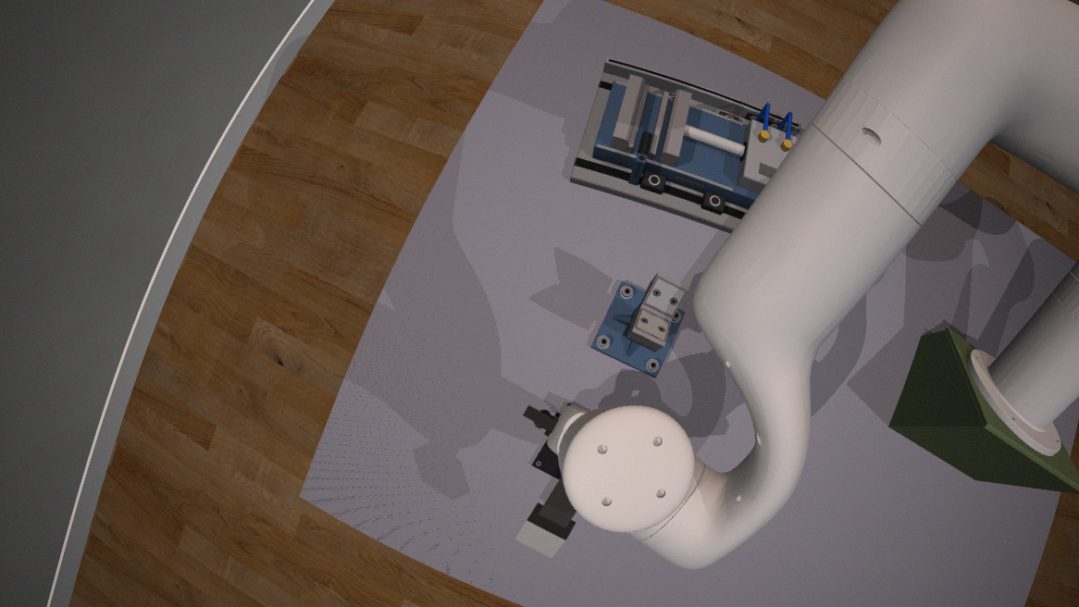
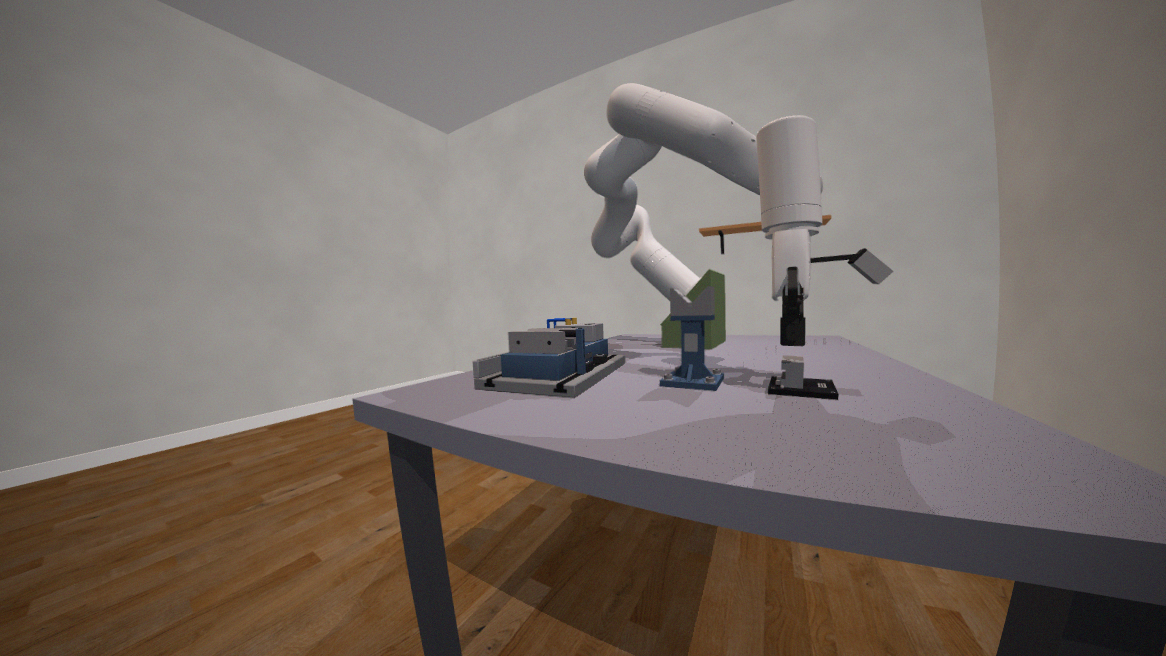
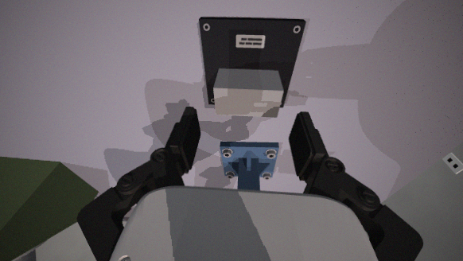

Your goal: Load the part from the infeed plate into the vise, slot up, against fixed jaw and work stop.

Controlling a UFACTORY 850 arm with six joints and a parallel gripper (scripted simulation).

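Now: the part 60 mm below my hand and 10 mm to the right of it. From my hand the other things lie so: moving jaw: 400 mm to the right, 20 mm ahead, 10 mm below; work stop: 350 mm to the right, 50 mm ahead, 10 mm above; black infeed plate: 80 mm below, 10 mm to the left.
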